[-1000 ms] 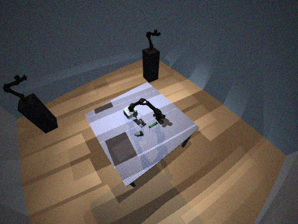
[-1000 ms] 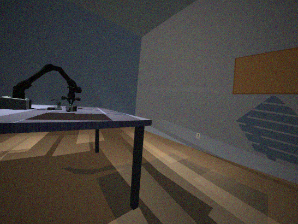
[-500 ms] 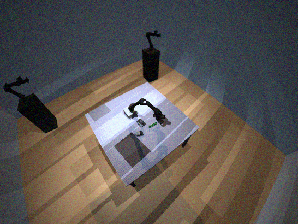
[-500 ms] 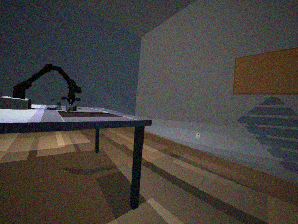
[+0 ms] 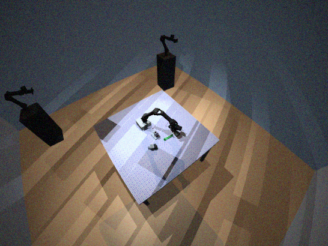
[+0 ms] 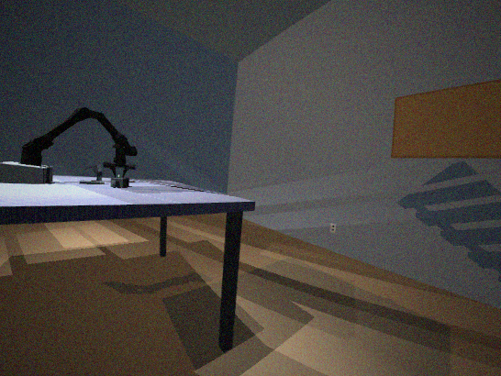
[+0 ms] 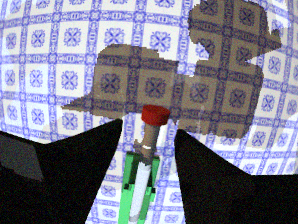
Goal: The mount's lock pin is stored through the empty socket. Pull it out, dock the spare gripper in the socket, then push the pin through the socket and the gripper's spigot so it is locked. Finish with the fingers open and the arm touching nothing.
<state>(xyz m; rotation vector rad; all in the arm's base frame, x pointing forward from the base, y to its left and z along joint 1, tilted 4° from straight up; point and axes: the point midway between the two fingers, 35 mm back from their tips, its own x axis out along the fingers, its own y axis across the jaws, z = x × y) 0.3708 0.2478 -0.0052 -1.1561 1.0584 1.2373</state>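
Right now the green bracket is 100 mm to the right of my gripper tip. Round my gripper tip: mount: 110 mm behind, 230 mm to the right, 30 mm above; then spare gripper: 20 mm ahead, 360 mm to the right.
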